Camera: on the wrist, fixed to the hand. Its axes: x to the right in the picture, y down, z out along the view.
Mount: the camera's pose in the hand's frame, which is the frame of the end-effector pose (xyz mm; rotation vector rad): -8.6 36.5 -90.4 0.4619 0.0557 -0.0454
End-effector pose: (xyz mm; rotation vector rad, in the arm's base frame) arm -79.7 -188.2 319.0 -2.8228 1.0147 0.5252
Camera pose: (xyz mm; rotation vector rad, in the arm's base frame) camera -83.0 -229.7 407.6 -2.4513 0.9341 0.1761
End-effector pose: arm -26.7 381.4 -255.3 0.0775 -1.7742 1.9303
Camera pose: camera -7.3 463.5 -304.9 0.2190 -1.2501 2.2467
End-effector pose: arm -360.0 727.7 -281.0 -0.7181 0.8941 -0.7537
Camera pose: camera -432.5 733.9 -346.4 -0.3103 0.7179 -0.9823
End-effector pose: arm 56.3 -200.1 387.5 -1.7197 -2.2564 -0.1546
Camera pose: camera 108.7 -221.7 467.3 -1.4016 -2.0821 0.2849
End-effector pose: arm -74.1 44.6 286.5 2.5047 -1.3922 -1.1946
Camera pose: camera -45.0 0.7 369.0 -2.3094 1.4420 0.7125
